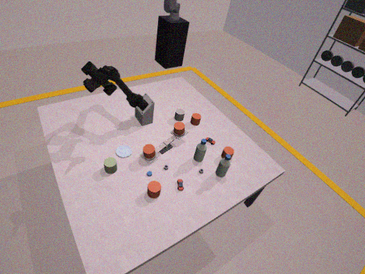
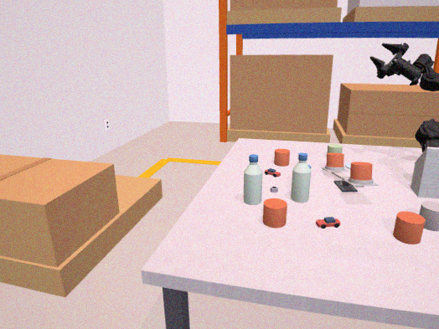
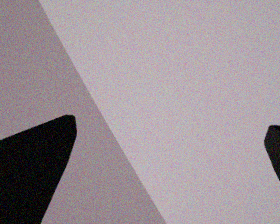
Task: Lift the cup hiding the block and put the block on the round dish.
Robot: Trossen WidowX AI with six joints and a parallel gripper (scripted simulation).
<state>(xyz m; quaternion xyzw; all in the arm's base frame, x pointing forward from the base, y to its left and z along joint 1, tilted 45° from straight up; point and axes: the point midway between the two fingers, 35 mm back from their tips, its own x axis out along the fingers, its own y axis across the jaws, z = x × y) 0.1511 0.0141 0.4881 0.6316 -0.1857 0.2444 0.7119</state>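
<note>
The grey block is 160 mm ahead of my gripper tip, 210 mm to the left of it and 480 mm below it. The rest, counted from my gripper tip: small blue disc (270 mm ahead, 150 mm to the left, 510 mm below); pale round dish (50 mm ahead, 100 mm to the left, 510 mm below); green cylinder (130 mm ahead, 40 mm to the right, 480 mm below).
</note>
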